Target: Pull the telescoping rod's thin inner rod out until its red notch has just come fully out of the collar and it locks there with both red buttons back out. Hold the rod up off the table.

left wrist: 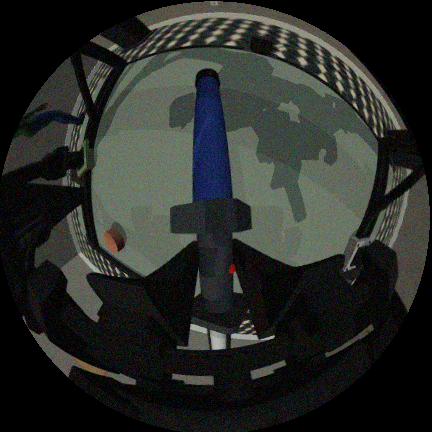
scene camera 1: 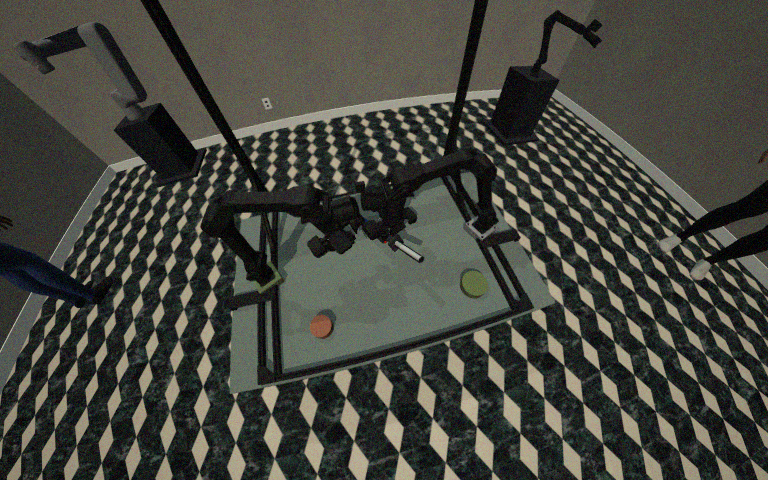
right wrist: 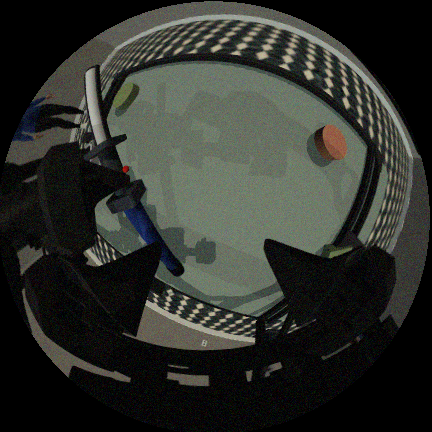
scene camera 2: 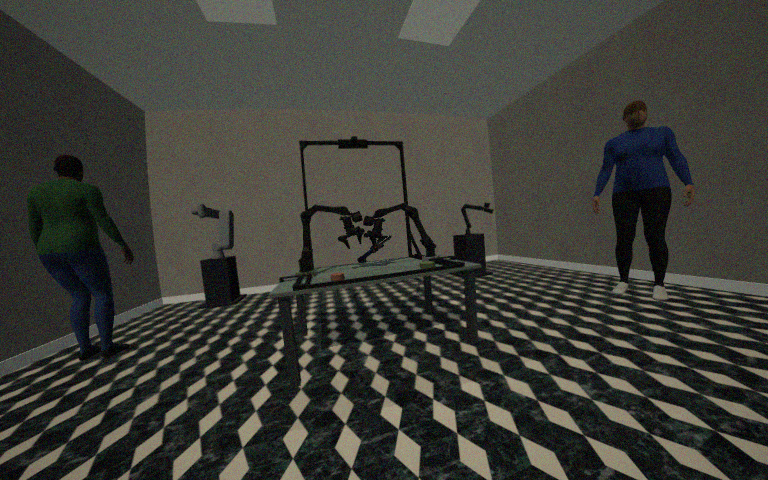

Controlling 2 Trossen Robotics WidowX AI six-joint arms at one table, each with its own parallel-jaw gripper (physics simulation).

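The telescoping rod (scene camera 1: 408, 250) (scene camera 2: 366, 254) is held tilted above the table, blue end lower. Its blue tube (left wrist: 211, 145) (right wrist: 145, 225) and white tube (right wrist: 94, 100) leave opposite ends of a dark flanged collar (left wrist: 216, 290). One red button (left wrist: 232, 269) (right wrist: 125, 169) stands out on the collar; the other button is hidden. No red notch can be made out. My left gripper (left wrist: 213, 244) is shut on the collar between its flanges. My right gripper (scene camera 1: 330, 243) (right wrist: 212, 246) is open and empty; in the right wrist view the blue tube's black end shows beside one fingertip.
An orange disc (scene camera 1: 321, 326) (scene camera 2: 337, 277) (left wrist: 114, 240) (right wrist: 334, 142) lies at the table's front left in scene camera 1. A green disc (scene camera 1: 474, 283) (scene camera 2: 426, 264) (right wrist: 125, 96) lies at the right. Black rails (scene camera 1: 396, 352) border the table, and posts rise behind the arms.
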